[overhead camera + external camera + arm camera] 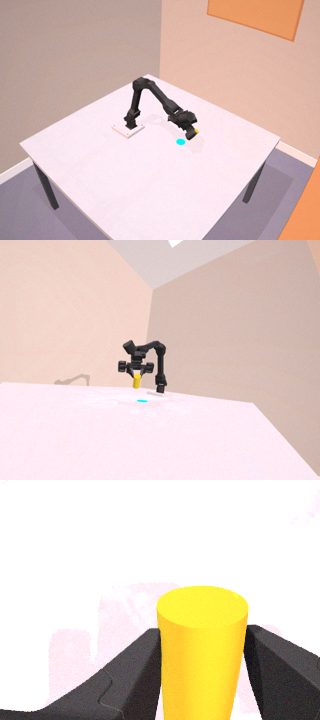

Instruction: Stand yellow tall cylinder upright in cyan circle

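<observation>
My gripper tip is 80 mm past the cyan circle, 40 mm to the left of it and 120 mm above it. From my gripper tip the other things lie so: yellow cylinder (10 mm behind, 10 mm to the right, 20 mm below).
</observation>
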